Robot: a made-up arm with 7 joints.
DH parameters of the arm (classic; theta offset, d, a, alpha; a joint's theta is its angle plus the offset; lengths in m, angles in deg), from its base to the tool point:
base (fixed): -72.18 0 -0.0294 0
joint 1: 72.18 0.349 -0.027 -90
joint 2: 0 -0.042 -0.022 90
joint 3: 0 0.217 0.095 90
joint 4: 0 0.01 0.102 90
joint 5: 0 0.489 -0.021 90
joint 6: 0 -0.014 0.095 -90
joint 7: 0 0.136 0.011 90
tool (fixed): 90 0.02 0 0
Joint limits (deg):
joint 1: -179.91..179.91
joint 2: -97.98..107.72
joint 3: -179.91..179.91
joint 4: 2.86..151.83
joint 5: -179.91..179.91
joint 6: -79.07..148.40
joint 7: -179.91..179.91
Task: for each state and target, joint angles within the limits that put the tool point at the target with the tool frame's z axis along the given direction. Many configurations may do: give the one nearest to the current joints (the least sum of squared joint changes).
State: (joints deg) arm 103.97 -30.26 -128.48 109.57 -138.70 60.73 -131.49
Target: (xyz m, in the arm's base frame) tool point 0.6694 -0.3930 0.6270 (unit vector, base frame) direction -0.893 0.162 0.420
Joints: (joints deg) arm 99.41 -16.17 -111.68 92.18 -111.47 85.82 -110.70
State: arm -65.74 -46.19 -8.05 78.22 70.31 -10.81 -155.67
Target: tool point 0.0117 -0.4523 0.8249 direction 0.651 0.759 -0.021
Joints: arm -37.38 -60.17 -28.61 57.27 97.99 23.59 -115.04
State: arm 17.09 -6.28 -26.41 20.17 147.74 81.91 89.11
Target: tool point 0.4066 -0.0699 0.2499 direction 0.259 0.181 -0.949
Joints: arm -14.64 -43.73 -17.30 4.27 108.35 81.34 127.58
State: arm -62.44 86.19 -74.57 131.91 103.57 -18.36 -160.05
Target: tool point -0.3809 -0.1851 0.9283 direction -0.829 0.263 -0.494
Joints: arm -69.01 59.19 -125.94 106.62 113.71 -59.05 -163.80
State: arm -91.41 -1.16 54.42 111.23 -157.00 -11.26 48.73
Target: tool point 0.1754 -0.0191 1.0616 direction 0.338 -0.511 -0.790
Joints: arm -78.96 -27.02 15.01 134.94 -145.19 -34.43 71.64
